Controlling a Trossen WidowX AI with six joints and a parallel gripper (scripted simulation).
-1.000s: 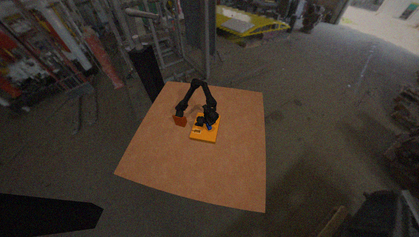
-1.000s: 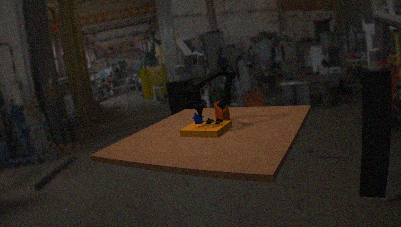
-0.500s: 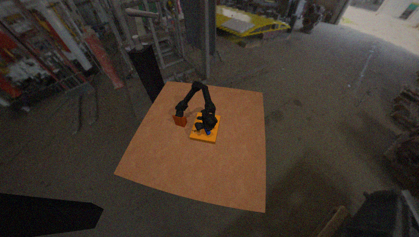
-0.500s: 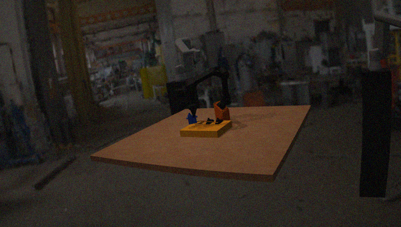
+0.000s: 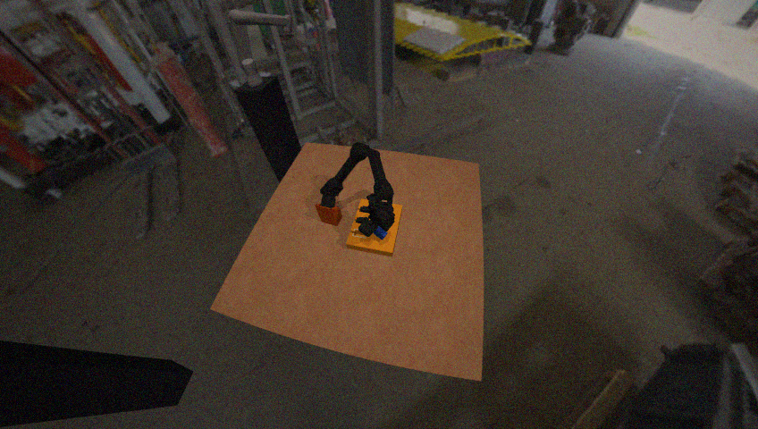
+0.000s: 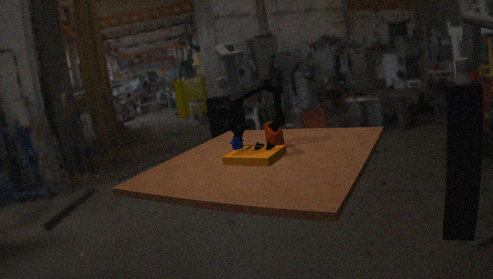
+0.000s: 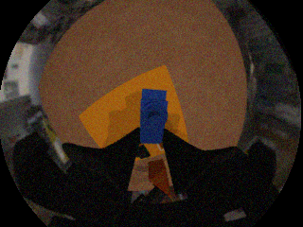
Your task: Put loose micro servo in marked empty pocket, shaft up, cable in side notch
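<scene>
My gripper tip is now 1 cm short of the deck, 7 cm to the right of it and 10 cm above it.
</scene>
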